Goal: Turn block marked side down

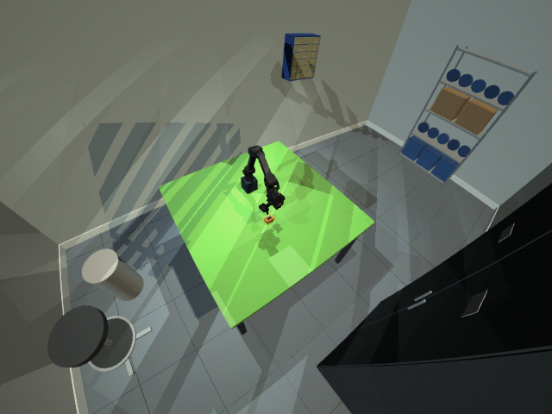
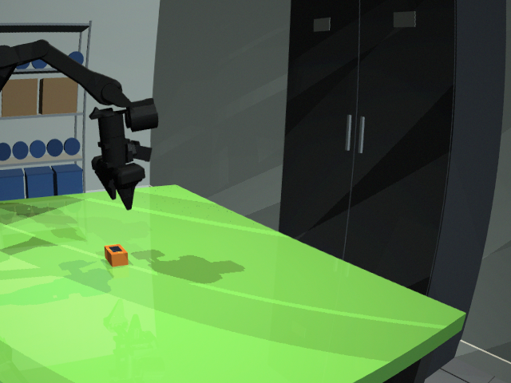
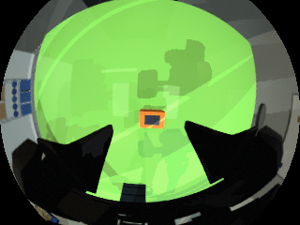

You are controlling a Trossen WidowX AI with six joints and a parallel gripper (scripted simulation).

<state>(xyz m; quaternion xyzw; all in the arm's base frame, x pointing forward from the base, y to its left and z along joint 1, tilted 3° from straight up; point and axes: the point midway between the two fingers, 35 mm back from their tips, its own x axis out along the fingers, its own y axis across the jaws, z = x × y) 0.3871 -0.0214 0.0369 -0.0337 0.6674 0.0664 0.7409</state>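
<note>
Right now the orange block is 2 cm behind my gripper tip, 1 cm to the right of it and 11 cm below it.
</note>
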